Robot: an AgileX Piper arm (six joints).
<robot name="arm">
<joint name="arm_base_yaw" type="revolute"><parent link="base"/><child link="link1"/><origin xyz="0.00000 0.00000 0.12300" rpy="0.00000 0.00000 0.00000"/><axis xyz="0 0 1"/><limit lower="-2.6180" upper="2.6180"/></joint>
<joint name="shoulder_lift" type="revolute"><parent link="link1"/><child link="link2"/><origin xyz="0.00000 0.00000 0.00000" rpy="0.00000 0.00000 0.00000"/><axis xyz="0 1 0"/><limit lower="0.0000" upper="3.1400"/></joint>
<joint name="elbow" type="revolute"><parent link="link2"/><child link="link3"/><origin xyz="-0.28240 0.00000 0.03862" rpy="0.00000 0.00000 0.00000"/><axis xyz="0 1 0"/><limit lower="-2.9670" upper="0.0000"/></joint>
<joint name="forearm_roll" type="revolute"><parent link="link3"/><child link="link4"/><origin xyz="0.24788 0.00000 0.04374" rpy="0.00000 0.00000 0.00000"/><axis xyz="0.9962 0 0.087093"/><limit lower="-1.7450" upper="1.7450"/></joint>
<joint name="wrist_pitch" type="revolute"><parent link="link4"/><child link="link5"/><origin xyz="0.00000 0.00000 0.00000" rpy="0.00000 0.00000 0.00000"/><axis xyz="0 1 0"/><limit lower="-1.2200" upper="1.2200"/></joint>
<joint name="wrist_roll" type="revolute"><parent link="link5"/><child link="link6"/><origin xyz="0.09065 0.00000 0.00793" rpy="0.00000 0.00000 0.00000"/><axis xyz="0.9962 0 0.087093"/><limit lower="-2.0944" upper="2.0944"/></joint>
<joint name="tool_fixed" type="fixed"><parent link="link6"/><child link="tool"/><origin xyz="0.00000 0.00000 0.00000" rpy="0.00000 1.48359 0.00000"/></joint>
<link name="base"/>
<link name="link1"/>
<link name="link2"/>
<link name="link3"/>
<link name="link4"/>
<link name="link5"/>
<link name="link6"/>
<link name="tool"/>
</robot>
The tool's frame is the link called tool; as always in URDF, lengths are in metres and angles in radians.
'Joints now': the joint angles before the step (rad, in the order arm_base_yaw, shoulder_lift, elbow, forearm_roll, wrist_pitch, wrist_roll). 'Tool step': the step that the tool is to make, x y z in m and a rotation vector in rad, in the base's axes. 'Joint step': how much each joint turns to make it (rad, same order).
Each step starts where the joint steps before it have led.
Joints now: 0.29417 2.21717 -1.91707 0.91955 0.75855 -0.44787
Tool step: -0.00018 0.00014 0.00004 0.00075 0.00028 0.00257
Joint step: 0.00000 -0.00001 0.00000 0.00190 0.00217 -0.00229
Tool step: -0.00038 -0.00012 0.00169 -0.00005 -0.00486 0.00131
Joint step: -0.00001 -0.00332 -0.00002 0.00001 0.00000 -0.00236
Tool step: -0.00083 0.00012 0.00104 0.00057 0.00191 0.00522
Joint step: 0.00001 -0.00239 -0.00001 -0.00002 0.00670 0.00003
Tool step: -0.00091 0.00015 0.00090 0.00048 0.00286 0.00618
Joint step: -0.00001 -0.00220 0.00003 0.00002 0.00792 -0.00004
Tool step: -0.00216 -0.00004 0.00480 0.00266 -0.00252 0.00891
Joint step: 0.00000 -0.01011 0.00002 0.00000 0.01142 0.00001
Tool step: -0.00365 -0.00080 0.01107 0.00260 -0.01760 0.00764
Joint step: 0.00000 -0.02293 -0.00004 -0.00397 0.00885 0.00001
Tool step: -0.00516 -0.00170 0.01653 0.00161 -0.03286 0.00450
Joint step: 0.00001 -0.03442 0.00004 -0.00858 0.00404 -0.00001
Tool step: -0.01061 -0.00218 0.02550 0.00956 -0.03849 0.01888
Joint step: -0.00001 -0.05411 -0.00002 -0.00408 0.02356 0.00000
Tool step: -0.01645 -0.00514 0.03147 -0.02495 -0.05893 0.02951
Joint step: 0.00000 -0.07386 -0.00002 -0.04371 0.03698 0.00212
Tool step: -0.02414 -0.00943 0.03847 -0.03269 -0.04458 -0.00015
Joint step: 0.00000 -0.09850 0.00002 -0.08252 0.04572 0.06034
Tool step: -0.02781 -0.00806 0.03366 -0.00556 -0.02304 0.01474
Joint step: 0.00001 -0.09376 0.00495 -0.03601 0.06071 0.04395
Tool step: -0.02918 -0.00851 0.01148 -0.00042 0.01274 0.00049
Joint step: 0.00043 -0.10869 0.10064 -0.00634 0.01469 0.01707
